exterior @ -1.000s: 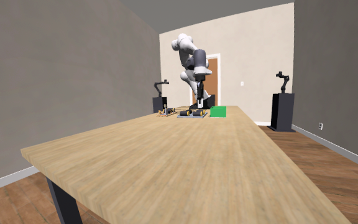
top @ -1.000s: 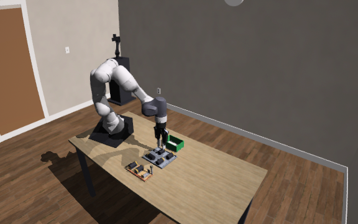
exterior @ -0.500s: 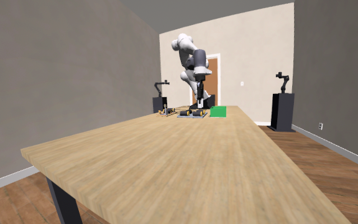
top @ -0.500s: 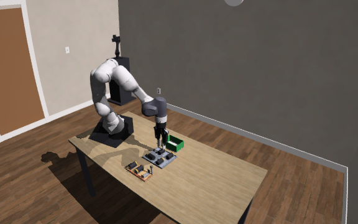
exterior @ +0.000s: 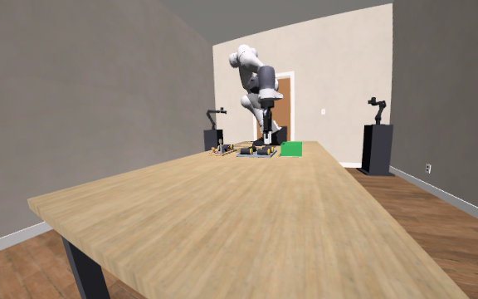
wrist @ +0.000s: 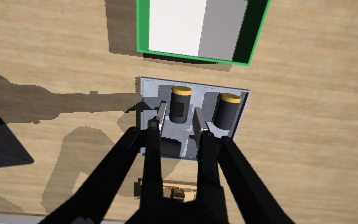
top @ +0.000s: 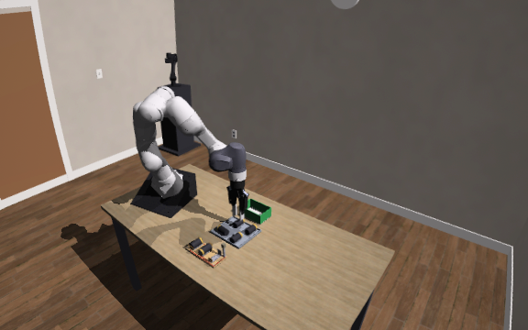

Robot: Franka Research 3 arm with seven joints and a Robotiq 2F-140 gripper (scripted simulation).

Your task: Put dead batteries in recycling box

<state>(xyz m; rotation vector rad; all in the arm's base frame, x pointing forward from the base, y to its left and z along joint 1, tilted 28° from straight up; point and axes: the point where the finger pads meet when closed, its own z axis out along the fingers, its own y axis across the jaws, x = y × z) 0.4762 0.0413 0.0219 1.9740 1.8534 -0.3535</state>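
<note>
Now: the bulb 240 mm to the right of my hand, 100 mm ahead of it and 10 mm below it. Also, from my hand: green recycling box 130 mm to the left, 70 mm below, 20 mm ahead; then grey tray 80 mm below, 50 mm to the right, 20 mm ahead.
</note>
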